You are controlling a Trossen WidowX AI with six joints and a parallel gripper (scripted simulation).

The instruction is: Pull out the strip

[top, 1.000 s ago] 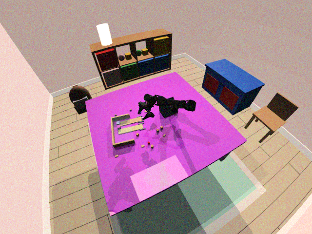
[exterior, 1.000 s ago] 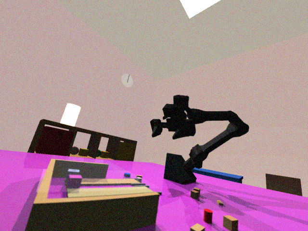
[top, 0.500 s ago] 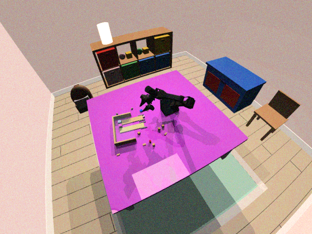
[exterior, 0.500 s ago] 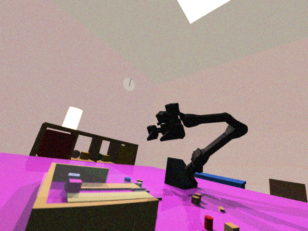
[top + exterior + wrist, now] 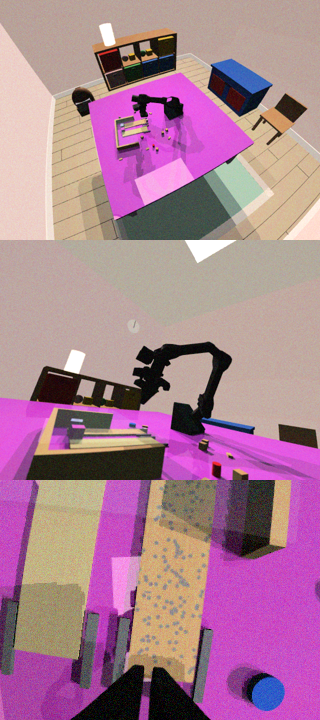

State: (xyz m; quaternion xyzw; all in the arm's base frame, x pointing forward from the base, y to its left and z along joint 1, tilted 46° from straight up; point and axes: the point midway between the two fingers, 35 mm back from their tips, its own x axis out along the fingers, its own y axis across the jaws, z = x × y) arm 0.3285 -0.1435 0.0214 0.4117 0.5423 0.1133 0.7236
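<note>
Right now the dotted strip is 8 cm ahead of my gripper tip, 4 cm to the right of it and 10 cm below it. Round my gripper tip: blue disc: 7 cm behind, 9 cm to the right, 10 cm below; then labelled cube: 19 cm ahead, 7 cm to the right, 9 cm below; then red cylinder: 5 cm ahead, 28 cm to the left, 10 cm below.
</note>
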